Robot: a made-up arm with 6 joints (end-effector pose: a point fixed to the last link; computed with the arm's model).
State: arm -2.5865 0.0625 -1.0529 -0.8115 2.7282 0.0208
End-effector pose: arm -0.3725 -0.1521 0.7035 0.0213 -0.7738 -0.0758 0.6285
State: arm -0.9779 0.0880 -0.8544 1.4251 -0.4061 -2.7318
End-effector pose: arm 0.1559 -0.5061 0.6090 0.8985 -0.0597 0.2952 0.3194
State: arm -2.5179 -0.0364 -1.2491 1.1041 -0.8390 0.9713
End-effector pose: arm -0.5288 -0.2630 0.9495 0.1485 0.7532 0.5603 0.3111
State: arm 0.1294 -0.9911 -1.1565 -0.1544 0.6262 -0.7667
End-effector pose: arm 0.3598 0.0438 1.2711 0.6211 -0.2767 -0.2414 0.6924
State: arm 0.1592 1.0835 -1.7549 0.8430 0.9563 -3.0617
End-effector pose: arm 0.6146 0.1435 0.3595 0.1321 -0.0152 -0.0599 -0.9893
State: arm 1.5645 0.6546 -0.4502 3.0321 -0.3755 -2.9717
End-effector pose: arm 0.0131 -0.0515 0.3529 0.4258 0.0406 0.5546 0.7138
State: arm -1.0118 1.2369 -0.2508 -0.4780 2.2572 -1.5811
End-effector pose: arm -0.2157 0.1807 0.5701 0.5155 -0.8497 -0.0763 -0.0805
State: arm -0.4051 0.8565 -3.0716 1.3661 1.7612 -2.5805
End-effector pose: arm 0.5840 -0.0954 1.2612 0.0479 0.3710 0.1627 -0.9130
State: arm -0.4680 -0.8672 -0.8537 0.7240 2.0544 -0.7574
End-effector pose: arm 0.3906 -0.0978 0.9267 0.5624 0.5789 0.0153 0.5902
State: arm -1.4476 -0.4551 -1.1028 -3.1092 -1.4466 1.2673
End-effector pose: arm 0.0062 -0.3898 0.8724 0.7849 0.2693 0.2085 0.5176
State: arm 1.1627 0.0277 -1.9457 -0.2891 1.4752 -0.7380
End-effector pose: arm 0.2502 0.5230 1.1023 0.2875 -0.0572 0.1741 0.9401
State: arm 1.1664 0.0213 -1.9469 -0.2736 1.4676 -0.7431
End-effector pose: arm 0.2460 0.5233 1.1070 0.2803 -0.0536 0.1665 0.9439
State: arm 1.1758 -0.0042 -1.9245 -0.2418 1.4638 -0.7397
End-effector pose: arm 0.2362 0.5232 1.1084 0.2699 -0.0404 0.1605 0.9486
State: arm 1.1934 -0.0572 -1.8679 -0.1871 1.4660 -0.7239
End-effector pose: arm 0.2183 0.5223 1.1047 0.2551 -0.0135 0.1580 0.9538
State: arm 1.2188 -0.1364 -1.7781 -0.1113 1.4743 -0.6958
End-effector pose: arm 0.1926 0.5199 1.0956 0.2364 0.0264 0.1606 0.9579
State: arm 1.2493 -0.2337 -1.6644 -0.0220 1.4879 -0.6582
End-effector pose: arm 0.1618 0.5153 1.0817 0.2158 0.0748 0.1696 0.9587
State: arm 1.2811 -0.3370 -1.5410 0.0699 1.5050 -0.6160
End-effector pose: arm 0.1297 0.5085 1.0646 0.1959 0.1250 0.1845 0.9550
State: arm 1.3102 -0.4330 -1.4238 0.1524 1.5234 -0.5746
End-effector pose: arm 0.1006 0.5007 1.0466 0.1795 0.1698 0.2034 0.9474
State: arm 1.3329 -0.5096 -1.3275 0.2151 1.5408 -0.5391
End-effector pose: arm 0.0782 0.4935 1.0300 0.1688 0.2038 0.2228 0.9383
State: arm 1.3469 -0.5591 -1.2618 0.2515 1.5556 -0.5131
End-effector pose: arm 0.0646 0.4882 1.0169 0.1649 0.2241 0.2393 0.9302
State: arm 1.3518 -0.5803 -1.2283 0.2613 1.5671 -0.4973
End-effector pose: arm 0.0598 0.4857 1.0076 0.1676 0.2312 0.2514 0.9248
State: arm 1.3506 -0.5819 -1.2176 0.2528 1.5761 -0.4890
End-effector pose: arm 0.0609 0.4851 1.0014 0.1743 0.2294 0.2599 0.9217
